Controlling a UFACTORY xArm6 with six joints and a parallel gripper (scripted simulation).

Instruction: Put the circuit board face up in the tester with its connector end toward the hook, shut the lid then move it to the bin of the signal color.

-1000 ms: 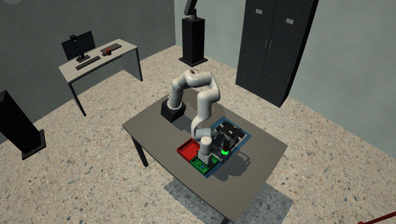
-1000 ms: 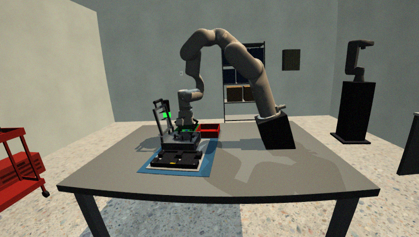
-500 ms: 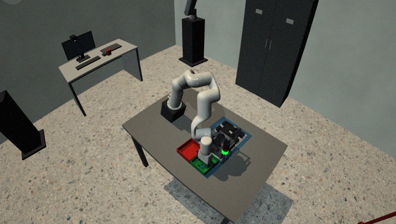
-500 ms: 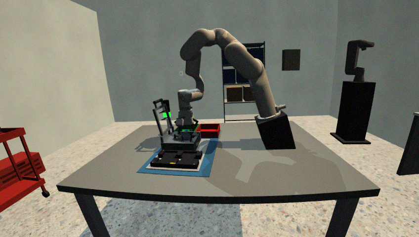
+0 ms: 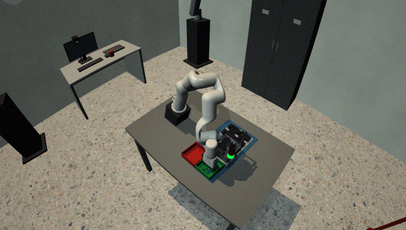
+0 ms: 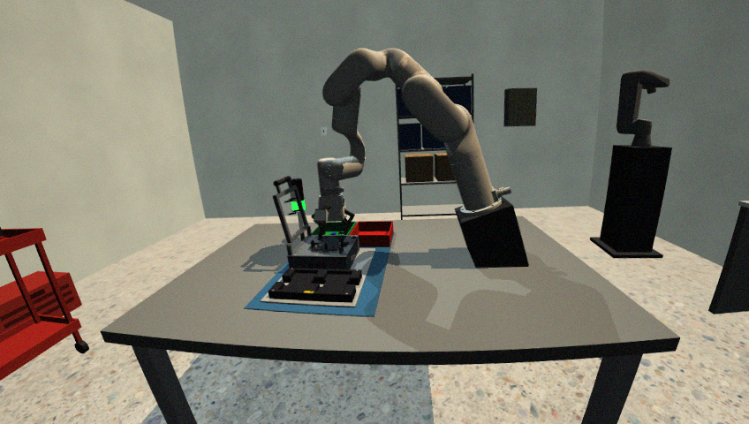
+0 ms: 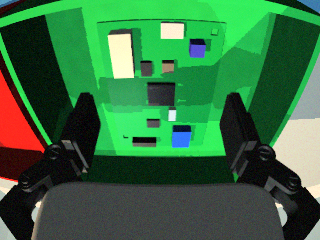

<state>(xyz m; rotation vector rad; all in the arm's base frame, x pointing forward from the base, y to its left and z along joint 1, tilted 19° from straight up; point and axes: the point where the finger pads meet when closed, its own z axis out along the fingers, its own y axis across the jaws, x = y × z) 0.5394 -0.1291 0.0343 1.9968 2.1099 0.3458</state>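
The green bin lies 10 mm below my hand. Also, from my hand: green circuit board: 20 mm below; tester plate: 200 mm to the left, 50 mm behind, 40 mm above; red bin: 150 mm behind, 10 mm to the right, 10 mm below.
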